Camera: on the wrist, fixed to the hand. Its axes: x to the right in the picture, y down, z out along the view.
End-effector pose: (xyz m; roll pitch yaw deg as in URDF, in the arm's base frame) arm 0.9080 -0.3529 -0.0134 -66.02 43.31 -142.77
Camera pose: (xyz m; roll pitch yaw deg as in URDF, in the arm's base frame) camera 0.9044 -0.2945 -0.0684 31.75 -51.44 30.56
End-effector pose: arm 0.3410 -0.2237 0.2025 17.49 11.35 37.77
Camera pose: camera 0.3087 -0.1773 0.1454 -58.62 -16.30 -134.13
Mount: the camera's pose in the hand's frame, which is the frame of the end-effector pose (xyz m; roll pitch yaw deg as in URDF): 0.0141 0.0372 -0.0698 -39.56 -7.17 -174.07
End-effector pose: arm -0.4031 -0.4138 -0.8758 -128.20 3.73 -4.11
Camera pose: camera -0.3937 -0.4925 -0.8628 89.63 -3.87 166.58
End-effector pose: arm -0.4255 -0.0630 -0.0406 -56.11 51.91 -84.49
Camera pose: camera -0.4670 -0.0205 -0.0948 21.47 -60.71 90.06
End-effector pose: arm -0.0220 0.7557 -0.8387 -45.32 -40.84 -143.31
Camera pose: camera -0.0842 0.7386 -0.8866 5.47 31.59 35.57
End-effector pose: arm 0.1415 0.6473 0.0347 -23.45 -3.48 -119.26
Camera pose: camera 0.1378 0.6277 -0.0431 -15.78 -5.46 63.29
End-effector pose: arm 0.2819 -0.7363 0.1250 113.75 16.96 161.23
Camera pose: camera 0.2362 -0.7724 0.1803 -153.88 -8.63 -14.54
